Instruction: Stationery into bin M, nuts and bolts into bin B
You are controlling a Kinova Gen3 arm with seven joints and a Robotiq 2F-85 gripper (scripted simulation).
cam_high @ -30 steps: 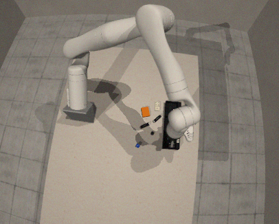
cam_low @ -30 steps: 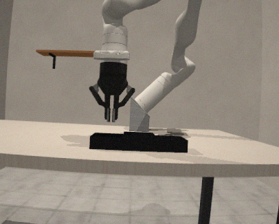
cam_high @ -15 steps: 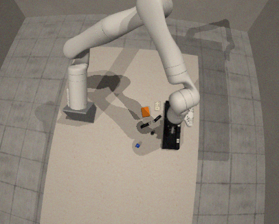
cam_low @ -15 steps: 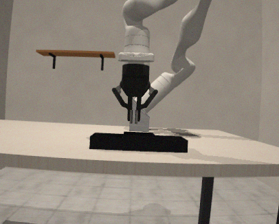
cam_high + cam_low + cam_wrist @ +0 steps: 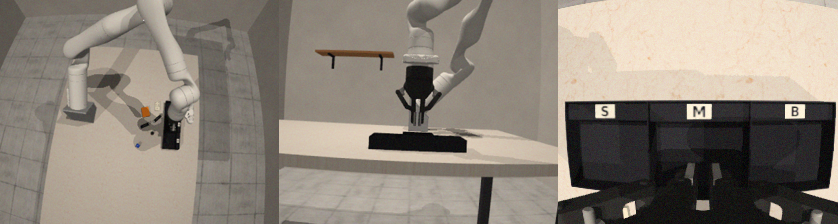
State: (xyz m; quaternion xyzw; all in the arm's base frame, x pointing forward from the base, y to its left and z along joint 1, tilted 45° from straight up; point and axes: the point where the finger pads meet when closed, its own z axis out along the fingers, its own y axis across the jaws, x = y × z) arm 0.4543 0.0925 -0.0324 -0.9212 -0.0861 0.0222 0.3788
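My hand is 1 cm short of the black bin row, 1 cm to the right of it and 6 cm above it. From my hand the other things lie so: dark hex nut 8 cm behind, 6 cm to the right, 8 cm below; orange block 14 cm behind, 4 cm to the left, 7 cm below; small cream piece 9 cm behind, 10 cm to the left, 7 cm below.
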